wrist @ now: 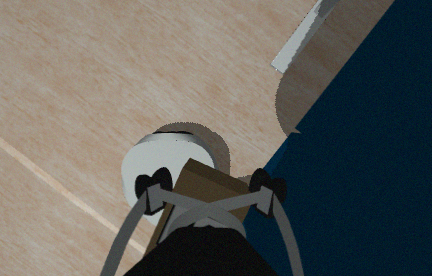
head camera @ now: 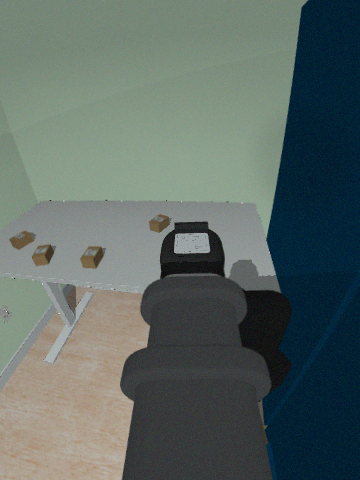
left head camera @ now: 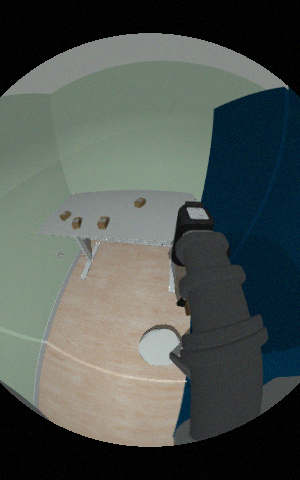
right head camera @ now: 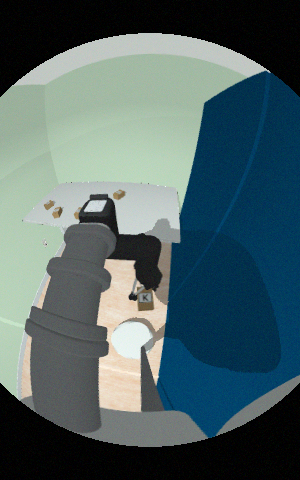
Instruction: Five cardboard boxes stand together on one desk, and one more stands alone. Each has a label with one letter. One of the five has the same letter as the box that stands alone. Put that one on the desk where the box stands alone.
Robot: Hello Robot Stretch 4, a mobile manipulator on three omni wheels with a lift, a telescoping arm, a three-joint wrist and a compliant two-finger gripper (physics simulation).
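Seen in the pictures: gripper, between the fingertips: (wrist: 211, 182) (right head camera: 143, 292); robot's base, origin of its link: (wrist: 175, 172) (left head camera: 158, 346) (right head camera: 132, 338).
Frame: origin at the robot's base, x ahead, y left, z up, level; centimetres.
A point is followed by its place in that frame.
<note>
My gripper (right head camera: 144, 294) @[y -8.7, x 26.0, z 98.9 cm] (wrist: 211, 182) @[y -8.7, x 26.0, z 98.9 cm] is shut on a cardboard box labelled K (right head camera: 145, 302) @[y -9.5, x 20.7, z 103.8 cm] (wrist: 212, 184) @[y -8.3, x 27.1, z 103.9 cm], held in the air off the near edge of the desk, with floor below in the wrist view. Part of the held box (left head camera: 188, 307) @[y -6.6, x 20.6, z 103.7 cm] shows beside the arm in the left head view. Four other cardboard boxes stand on the grey desk (head camera: 120, 220) @[y 40.0, x 119.9, z 92.3 cm] (left head camera: 160, 220) @[y -0.6, x 86.7, z 92.2 cm] (right head camera: 145, 210) @[y -8.4, x 90.8, z 92.2 cm]: one at the back (head camera: 159, 223) @[y 15.7, x 106.8, z 96.9 cm], one at front centre (head camera: 92, 257) @[y 41.0, x 80.0, z 97.2 cm], and two at the left (head camera: 43, 255) @[y 64.9, x 82.1, z 97.1 cm] (head camera: 21, 240) @[y 86.4, x 96.4, z 96.0 cm]. Their letters are too small to read. The desk with the lone box does not show.
A tall blue partition (head camera: 320, 150) @[y -45.0, x 87.0, z 135.4 cm] (left head camera: 250, 150) @[y -42.2, x 67.0, z 153.5 cm] (right head camera: 225, 150) @[y -42.3, x 67.6, z 149.2 cm] (wrist: 350, 175) stands close on the right of the arm and held box. A round white object (left head camera: 159, 346) @[y 0.4, x 0.8, z 18.7 cm] (right head camera: 131, 340) @[y 0.2, x -0.6, z 18.7 cm] (wrist: 165, 155) @[y 5.9, x 8.7, z 18.7 cm] is low down near the box. The desk's leg (head camera: 60, 305) @[y 99.5, x 113.0, z 25.6 cm] stands at the left.
</note>
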